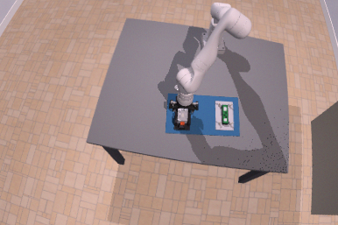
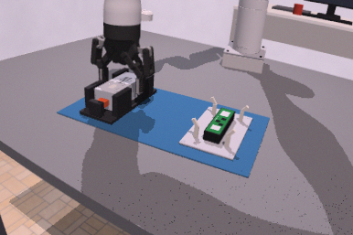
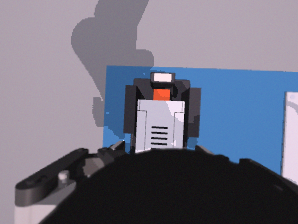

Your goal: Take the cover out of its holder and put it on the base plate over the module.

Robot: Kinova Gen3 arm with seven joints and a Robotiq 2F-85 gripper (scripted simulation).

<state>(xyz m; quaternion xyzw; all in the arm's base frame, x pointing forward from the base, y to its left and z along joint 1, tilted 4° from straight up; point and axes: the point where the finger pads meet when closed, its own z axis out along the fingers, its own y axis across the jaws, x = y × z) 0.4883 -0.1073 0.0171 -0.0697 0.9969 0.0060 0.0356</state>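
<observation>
My gripper is now 10 mm above the light grey cover.
</observation>
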